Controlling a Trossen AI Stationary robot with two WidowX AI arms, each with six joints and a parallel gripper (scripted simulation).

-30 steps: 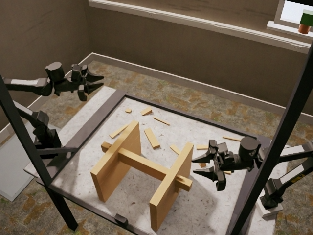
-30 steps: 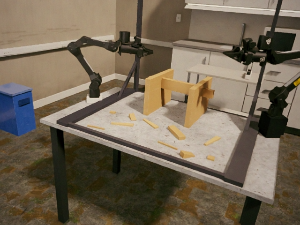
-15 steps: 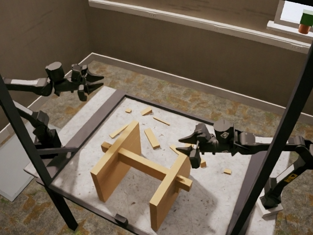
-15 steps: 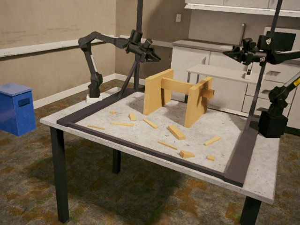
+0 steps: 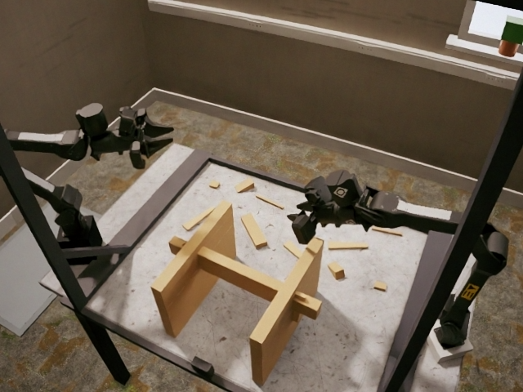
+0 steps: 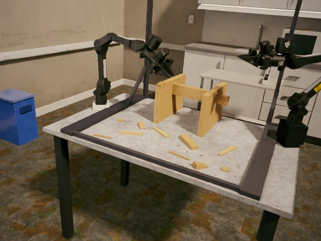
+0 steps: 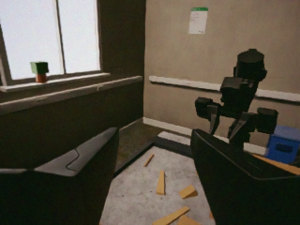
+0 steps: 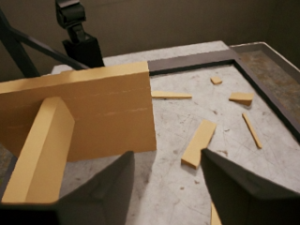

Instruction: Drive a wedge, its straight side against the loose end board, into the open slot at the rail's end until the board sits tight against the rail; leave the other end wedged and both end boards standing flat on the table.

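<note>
Now: the small block 300 mm below my right hand, 100 mm to the right of it and 70 mm ahead of it. Also, from my right hand: thin strip (310 mm below, 300 mm ahead, 170 mm to the left); flat block (300 mm below, 180 mm to the left, 150 mm ahead); rail (140 mm behind, 130 mm below, 120 mm to the left).
</note>
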